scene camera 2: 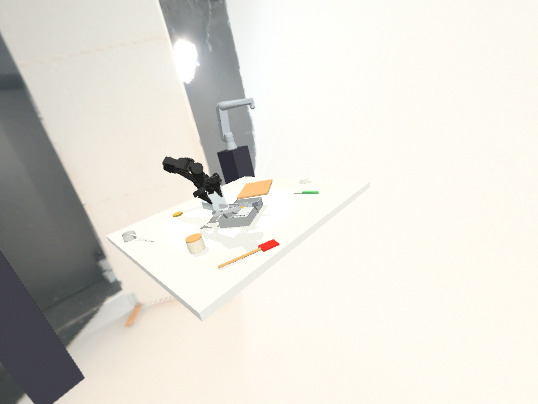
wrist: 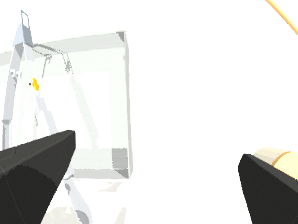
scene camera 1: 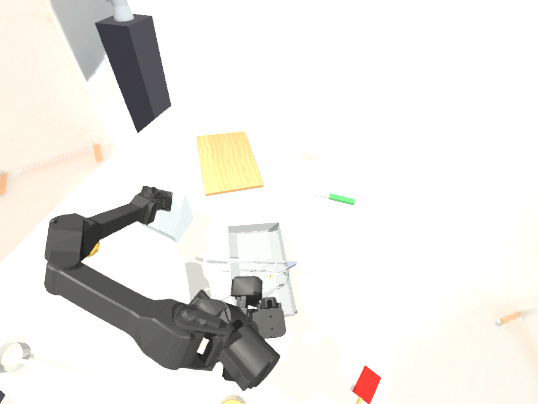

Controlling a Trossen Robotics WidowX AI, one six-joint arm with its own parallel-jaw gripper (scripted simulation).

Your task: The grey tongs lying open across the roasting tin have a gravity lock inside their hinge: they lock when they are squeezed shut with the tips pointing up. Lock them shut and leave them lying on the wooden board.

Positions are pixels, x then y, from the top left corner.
Labels:
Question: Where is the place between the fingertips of my gripper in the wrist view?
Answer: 161,152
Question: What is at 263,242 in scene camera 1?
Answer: A roasting tin.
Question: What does my gripper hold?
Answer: Nothing.

